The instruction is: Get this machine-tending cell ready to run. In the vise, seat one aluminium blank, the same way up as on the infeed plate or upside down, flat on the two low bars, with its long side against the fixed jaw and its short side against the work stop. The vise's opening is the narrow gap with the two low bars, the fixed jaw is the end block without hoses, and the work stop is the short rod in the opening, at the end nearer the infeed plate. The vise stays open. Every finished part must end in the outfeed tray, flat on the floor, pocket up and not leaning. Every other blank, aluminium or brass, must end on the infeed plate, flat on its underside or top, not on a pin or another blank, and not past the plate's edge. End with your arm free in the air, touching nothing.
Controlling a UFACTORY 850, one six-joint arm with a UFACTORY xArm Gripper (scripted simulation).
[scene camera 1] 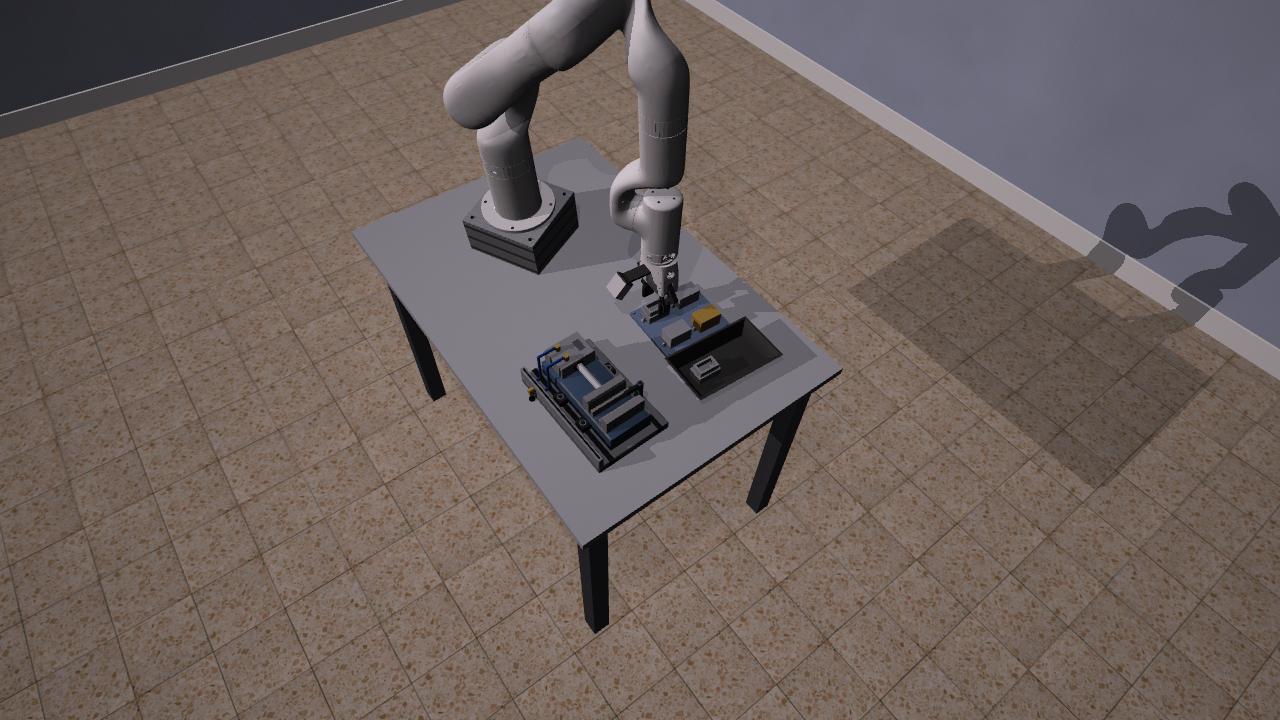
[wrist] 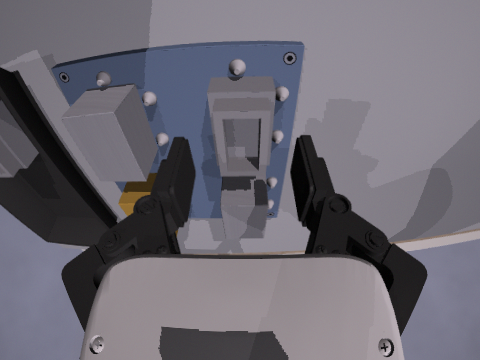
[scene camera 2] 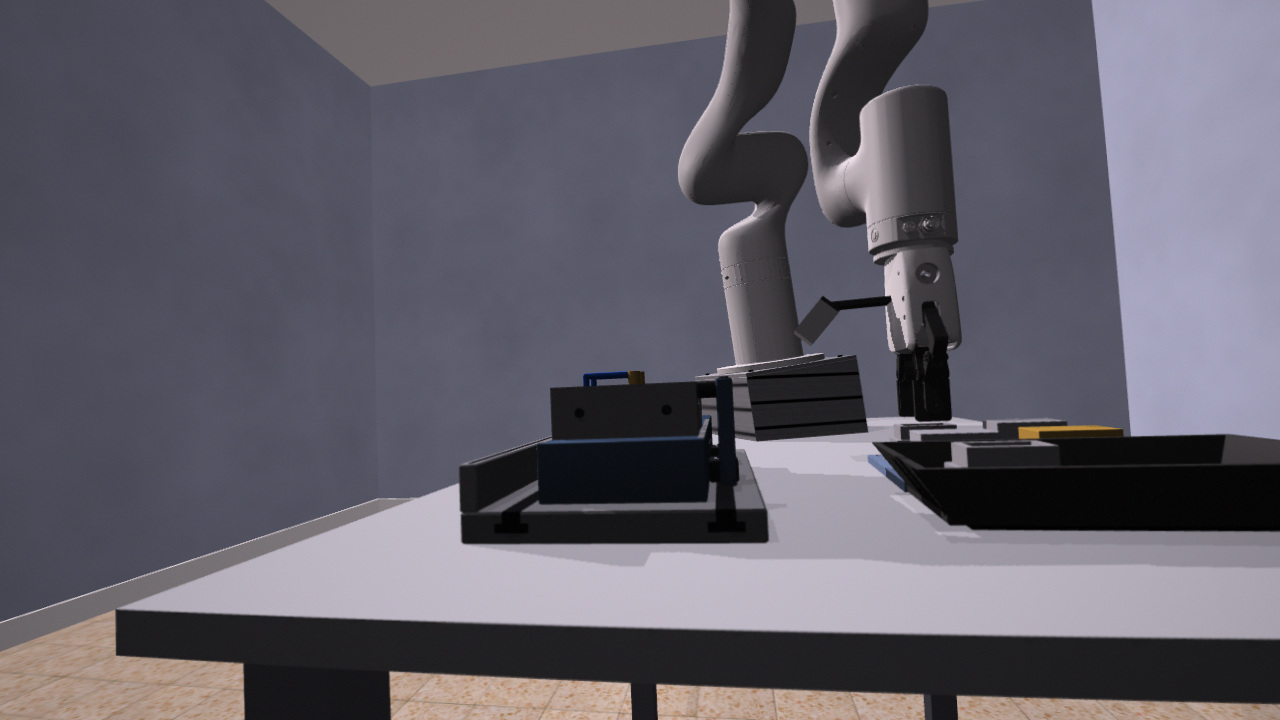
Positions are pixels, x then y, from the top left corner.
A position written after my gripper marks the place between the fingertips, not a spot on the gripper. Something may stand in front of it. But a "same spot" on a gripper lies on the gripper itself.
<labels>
my gripper: scene camera 1 655, 303; wrist; scene camera 2
same spot on my gripper: (wrist: 335, 228) = (scene camera 2: 897, 364)
</labels>
